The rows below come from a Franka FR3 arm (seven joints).
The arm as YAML. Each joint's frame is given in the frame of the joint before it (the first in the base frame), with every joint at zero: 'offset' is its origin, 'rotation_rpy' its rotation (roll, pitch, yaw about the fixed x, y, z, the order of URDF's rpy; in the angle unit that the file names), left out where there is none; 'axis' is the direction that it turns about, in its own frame. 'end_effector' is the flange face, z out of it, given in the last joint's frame.
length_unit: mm
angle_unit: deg
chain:
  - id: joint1
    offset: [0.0, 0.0, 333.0]
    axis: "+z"
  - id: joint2
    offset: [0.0, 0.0, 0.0]
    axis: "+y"
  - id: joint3
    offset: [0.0, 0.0, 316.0]
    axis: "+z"
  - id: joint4
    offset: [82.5, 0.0, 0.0]
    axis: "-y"
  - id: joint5
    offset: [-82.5, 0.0, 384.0]
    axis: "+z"
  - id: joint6
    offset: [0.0, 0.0, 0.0]
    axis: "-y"
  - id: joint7
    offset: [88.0, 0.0, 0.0]
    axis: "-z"
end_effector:
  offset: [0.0, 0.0, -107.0]
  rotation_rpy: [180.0, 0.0, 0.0]
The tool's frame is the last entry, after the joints.
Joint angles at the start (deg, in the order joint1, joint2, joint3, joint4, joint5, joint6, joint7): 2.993, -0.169, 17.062, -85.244, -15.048, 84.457, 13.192
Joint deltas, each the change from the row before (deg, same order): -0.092, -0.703, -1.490, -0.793, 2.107, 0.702, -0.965; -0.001, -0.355, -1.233, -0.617, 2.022, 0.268, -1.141; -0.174, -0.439, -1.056, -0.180, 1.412, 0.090, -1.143; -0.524, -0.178, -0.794, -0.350, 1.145, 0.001, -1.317; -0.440, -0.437, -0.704, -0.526, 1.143, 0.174, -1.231; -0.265, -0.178, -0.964, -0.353, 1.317, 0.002, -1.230; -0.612, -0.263, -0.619, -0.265, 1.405, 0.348, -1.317; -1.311, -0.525, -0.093, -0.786, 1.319, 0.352, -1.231; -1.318, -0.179, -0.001, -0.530, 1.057, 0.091, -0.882
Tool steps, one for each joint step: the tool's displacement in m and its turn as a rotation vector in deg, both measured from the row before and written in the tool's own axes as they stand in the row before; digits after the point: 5 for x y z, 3 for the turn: -0.00075, 0.00978, 0.00241, 1.915, -0.218, 0.354; -0.00030, 0.00682, 0.00371, 1.848, -0.640, -0.154; -0.00087, 0.00898, -0.00060, 1.326, -0.129, 0.002; 0.00039, 0.00972, 0.00321, 1.041, -0.556, -0.131; -0.00108, 0.00820, 0.00148, 1.045, -0.229, -0.196; -0.00009, 0.00872, 0.00265, 1.266, -0.470, -0.128; -0.00007, 0.00861, 0.00038, 1.391, 0.092, -0.192; -0.00155, 0.00998, 0.00207, 1.211, -0.112, 0.068; -0.00032, 0.00984, 0.00329, 0.994, -0.392, 0.355
